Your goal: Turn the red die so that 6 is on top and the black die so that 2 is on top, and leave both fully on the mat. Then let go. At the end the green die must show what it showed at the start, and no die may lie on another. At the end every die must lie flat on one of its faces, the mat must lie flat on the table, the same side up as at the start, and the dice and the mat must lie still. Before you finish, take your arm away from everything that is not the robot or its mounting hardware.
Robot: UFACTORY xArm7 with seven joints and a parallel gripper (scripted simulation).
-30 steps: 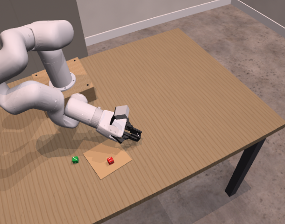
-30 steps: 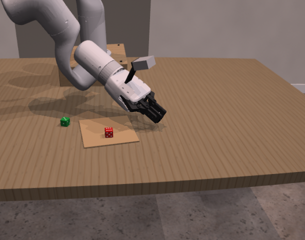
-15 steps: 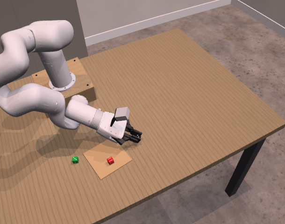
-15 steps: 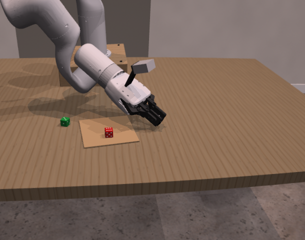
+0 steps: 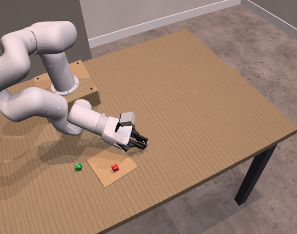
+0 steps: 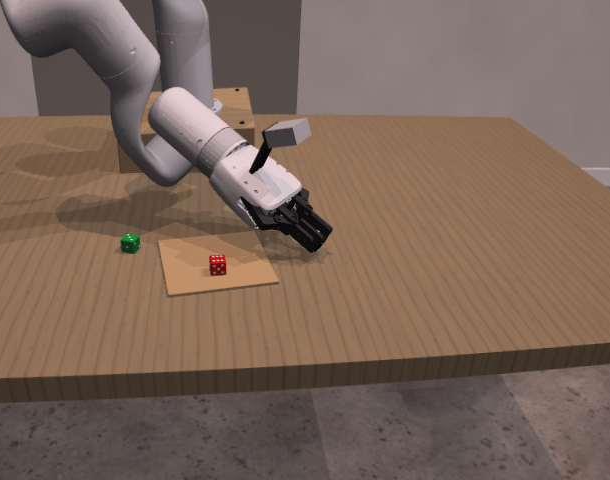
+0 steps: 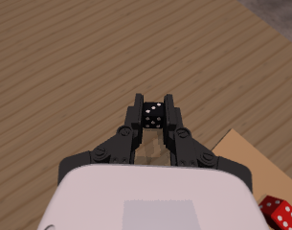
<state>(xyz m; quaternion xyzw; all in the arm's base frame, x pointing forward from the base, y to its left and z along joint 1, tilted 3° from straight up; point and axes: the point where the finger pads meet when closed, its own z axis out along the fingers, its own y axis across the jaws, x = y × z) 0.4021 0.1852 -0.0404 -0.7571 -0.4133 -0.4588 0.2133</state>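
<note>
My gripper is now 10 mm to the right of the black die and 10 mm above it. From my hand the other things lie so: red die (130 mm to the right, 50 mm ahead, 20 mm below); then tan mat (130 mm to the right, 30 mm below, 20 mm ahead); then green die (250 mm to the right, 30 mm below, 20 mm behind).
</note>
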